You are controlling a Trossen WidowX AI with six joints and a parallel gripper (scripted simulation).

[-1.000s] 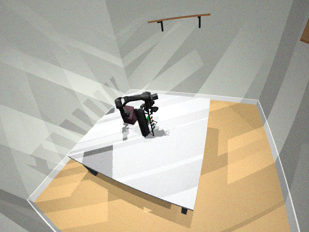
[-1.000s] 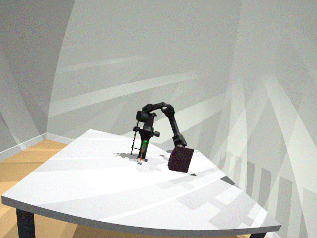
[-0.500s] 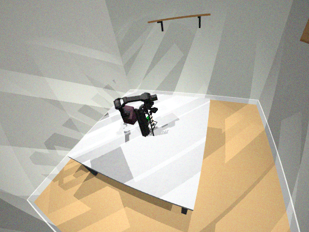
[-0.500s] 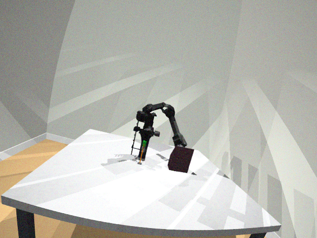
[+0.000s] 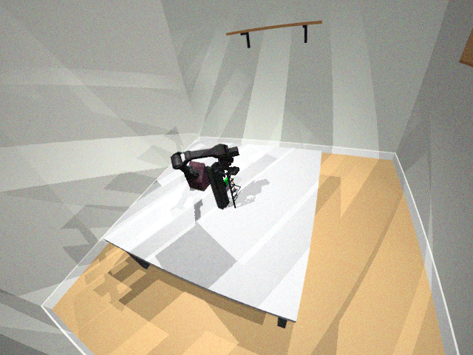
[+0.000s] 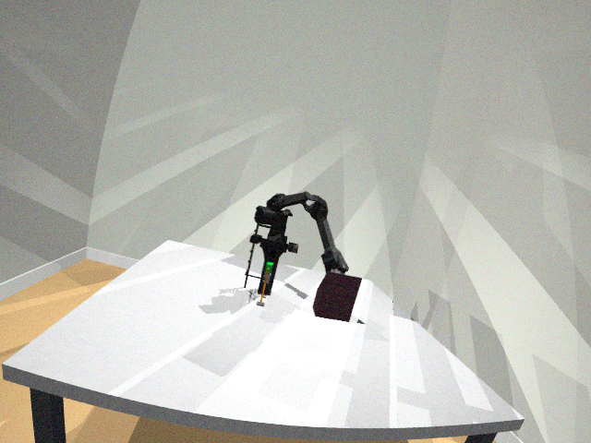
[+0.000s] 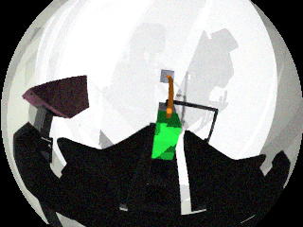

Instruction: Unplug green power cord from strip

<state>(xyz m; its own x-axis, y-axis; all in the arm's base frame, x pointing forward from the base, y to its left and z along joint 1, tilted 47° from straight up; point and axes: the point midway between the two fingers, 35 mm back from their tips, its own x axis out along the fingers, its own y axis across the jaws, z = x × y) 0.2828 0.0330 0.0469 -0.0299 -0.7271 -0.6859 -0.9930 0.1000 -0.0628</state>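
Now: gripper tip 3 cm to the left of the green plug and 1 cm above it.
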